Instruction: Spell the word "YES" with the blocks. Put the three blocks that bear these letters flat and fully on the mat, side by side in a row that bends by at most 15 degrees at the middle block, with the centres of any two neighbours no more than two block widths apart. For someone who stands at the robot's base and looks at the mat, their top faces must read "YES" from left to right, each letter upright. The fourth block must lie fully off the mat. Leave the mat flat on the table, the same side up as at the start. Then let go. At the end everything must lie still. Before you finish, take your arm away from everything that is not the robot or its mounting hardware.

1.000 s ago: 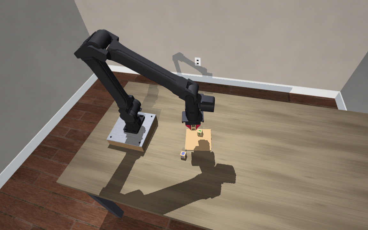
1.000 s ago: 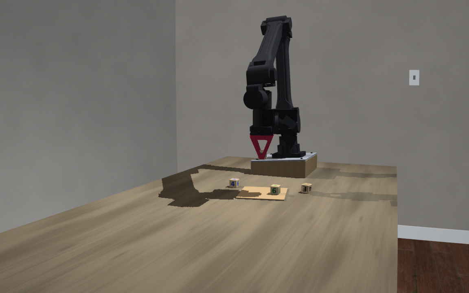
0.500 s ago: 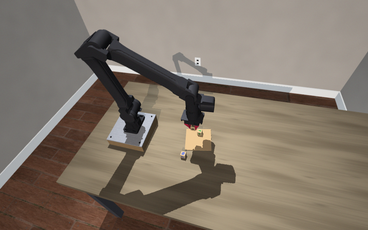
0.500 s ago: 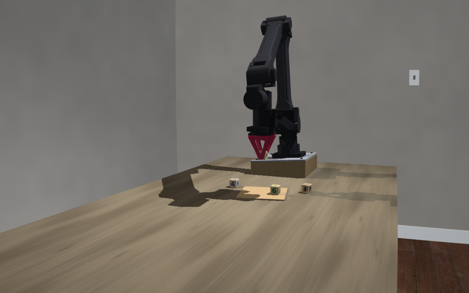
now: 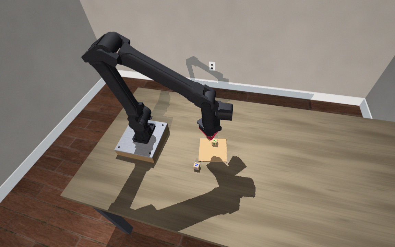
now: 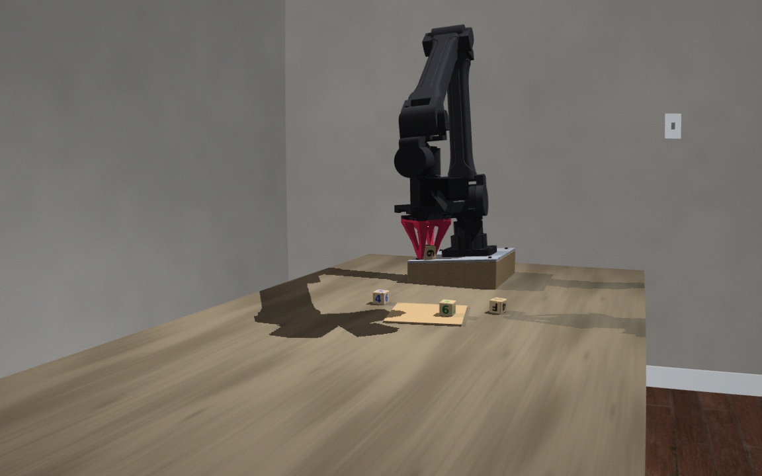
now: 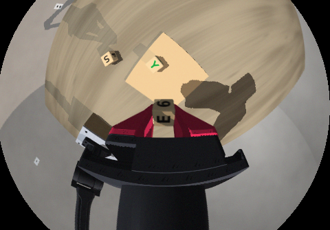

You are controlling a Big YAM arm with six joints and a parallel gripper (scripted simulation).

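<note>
Now: the tan mat 10 mm ahead of my hand, 10 mm to the left of it and 110 mm below it.
</note>
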